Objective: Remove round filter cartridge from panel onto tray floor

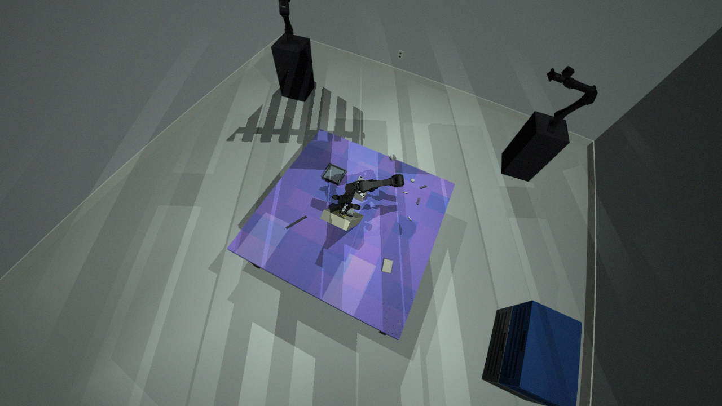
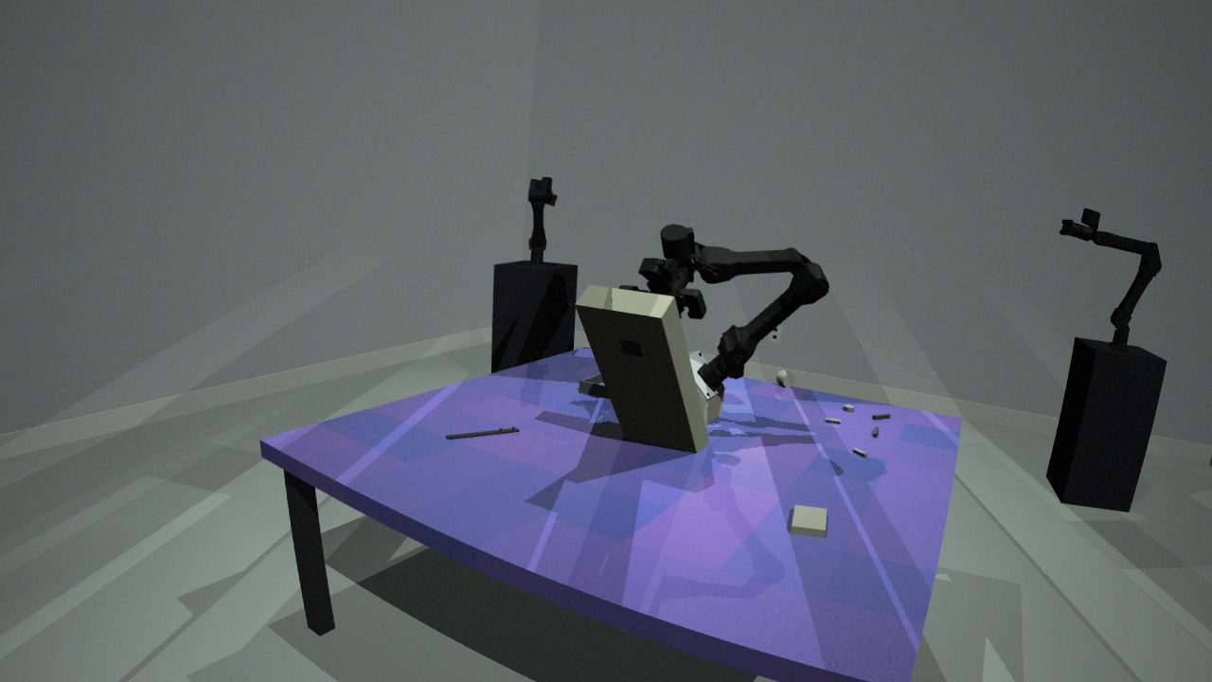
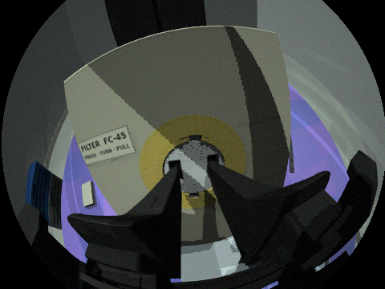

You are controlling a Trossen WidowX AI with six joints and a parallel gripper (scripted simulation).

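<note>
Now: the grey round filter cartridge 1 cm below my gripper tip and 1 cm ahead of it. From my gripper tip the other things lie so: small can (79 cm behind, 25 cm below, 19 cm to the left); then beige block (39 cm to the left, 26 cm below, 14 cm ahead); then tan service panel (8 cm below, 3 cm behind).
</note>
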